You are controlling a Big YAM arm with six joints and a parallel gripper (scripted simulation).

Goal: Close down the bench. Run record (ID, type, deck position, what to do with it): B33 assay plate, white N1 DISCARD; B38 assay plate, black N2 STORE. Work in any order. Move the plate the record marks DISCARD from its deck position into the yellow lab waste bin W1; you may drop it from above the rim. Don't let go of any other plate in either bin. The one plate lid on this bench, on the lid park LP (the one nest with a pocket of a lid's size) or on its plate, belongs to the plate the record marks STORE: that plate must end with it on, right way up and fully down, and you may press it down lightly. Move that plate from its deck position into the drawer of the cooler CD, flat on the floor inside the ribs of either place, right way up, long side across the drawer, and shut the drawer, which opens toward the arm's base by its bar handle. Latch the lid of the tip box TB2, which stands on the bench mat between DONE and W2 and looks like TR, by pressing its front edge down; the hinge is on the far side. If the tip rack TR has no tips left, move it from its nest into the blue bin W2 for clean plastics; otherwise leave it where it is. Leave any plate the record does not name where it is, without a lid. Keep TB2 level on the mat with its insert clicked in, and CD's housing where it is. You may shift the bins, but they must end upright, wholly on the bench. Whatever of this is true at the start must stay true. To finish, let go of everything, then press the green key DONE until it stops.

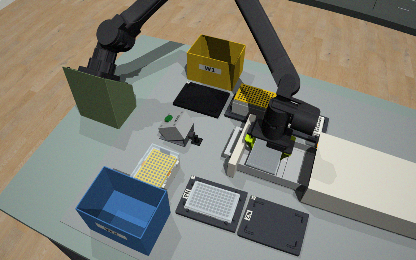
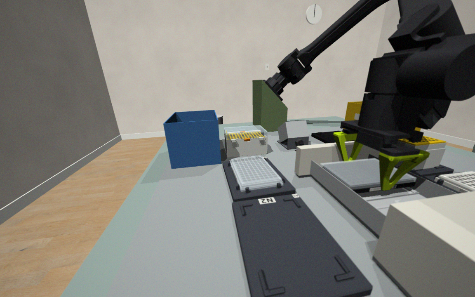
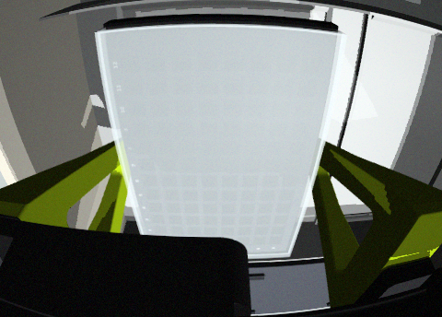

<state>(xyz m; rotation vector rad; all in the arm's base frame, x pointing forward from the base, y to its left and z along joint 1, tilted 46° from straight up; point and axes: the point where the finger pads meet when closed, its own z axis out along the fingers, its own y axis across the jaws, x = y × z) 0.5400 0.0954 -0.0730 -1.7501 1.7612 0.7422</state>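
The black plate is right at my hand. The rest, counted from my hand: cooler CD (19 cm ahead); then plate lid (right at my hand); then cooler drawer (4 cm ahead, 1 cm below).
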